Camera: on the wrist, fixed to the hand. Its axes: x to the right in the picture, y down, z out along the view.
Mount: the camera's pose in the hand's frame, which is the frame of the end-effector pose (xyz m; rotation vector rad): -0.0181 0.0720 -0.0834 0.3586 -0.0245 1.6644
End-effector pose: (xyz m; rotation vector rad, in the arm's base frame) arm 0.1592 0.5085 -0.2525 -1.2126 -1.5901 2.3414
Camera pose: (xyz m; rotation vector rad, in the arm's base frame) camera 0.2501 0.5302 -0.3136 1.5256 -0.1691 -1.4868
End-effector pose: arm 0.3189 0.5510 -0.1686 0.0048 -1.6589 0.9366
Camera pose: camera 0.3597 0.6392 -0.2237 -1.2693 -1.2324 2.4013
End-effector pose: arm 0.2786 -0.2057 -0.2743 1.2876 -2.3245 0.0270
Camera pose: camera 0.2619 -0.1310 -0.1930 -0.8329 -2.7323 0.9410
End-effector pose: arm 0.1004 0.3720 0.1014 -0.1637 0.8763 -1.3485
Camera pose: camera 0.1044 0.4380 0.0114 0.7059 0.4305 0.1011
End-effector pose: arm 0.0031 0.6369 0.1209 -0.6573 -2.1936 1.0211
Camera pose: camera 0.0872 0.7072 0.0997 2.1998 0.9348 -1.8856
